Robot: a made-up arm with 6 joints.
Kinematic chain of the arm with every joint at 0, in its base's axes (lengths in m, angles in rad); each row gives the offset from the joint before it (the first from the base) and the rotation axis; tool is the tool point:
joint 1: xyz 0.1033 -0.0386 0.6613 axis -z
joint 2: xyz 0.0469 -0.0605 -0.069 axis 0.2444 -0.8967 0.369
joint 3: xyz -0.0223 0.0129 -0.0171 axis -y
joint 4: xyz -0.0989 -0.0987 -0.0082 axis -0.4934 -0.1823 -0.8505
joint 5: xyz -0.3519 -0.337 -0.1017 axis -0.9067 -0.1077 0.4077
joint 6: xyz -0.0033 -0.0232 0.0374 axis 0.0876 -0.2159 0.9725
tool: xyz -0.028 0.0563 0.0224
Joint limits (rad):
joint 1: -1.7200..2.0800
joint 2: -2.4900..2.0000
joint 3: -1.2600..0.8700
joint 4: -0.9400..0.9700
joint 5: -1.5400..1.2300
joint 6: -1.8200..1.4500
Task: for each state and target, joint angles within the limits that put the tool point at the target. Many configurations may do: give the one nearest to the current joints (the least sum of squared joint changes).
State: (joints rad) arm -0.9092 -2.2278 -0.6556 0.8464 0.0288 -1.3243
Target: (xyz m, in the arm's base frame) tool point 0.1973 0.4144 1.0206
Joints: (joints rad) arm -1.2730 -2.1599 -0.4446 0.6430 -0.3571 -1.6052
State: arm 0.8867 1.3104 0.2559 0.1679 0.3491 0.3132
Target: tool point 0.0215 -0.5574 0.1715
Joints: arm 0.9593 1.4437 0.2842 -0.1790 0.2745 -0.4074
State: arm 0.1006 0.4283 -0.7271 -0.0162 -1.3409 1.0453
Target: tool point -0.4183 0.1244 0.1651
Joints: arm 0.8719 0.6516 -0.0909 0.8037 -1.3701 1.0826
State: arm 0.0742 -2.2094 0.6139 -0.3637 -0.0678 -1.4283
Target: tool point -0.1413 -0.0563 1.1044
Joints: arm 0.1502 -1.9942 0.8584 0.1236 0.3116 -1.3429
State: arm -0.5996 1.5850 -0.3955 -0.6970 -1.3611 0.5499
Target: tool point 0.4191 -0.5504 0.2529
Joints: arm -0.3891 1.1459 -0.3204 -0.3392 -0.6877 -0.1923
